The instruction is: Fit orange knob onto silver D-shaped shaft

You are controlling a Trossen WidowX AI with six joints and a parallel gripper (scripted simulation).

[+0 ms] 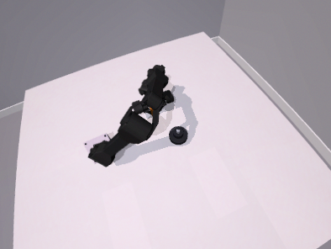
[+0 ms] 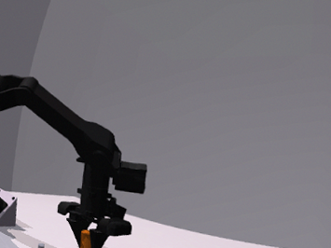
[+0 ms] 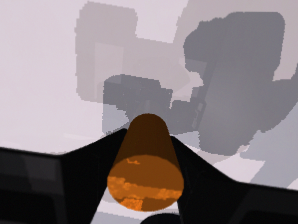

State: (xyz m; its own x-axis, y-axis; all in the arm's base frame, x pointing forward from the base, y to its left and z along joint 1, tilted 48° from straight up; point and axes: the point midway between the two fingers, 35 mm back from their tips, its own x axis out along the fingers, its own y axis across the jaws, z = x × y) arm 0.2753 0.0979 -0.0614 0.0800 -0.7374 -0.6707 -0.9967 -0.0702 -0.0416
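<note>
My gripper tip is 3 cm below the orange knob. The rest, counted from my gripper tip: round pedestal: 6 cm ahead, 16 cm to the right, 2 cm above.
</note>
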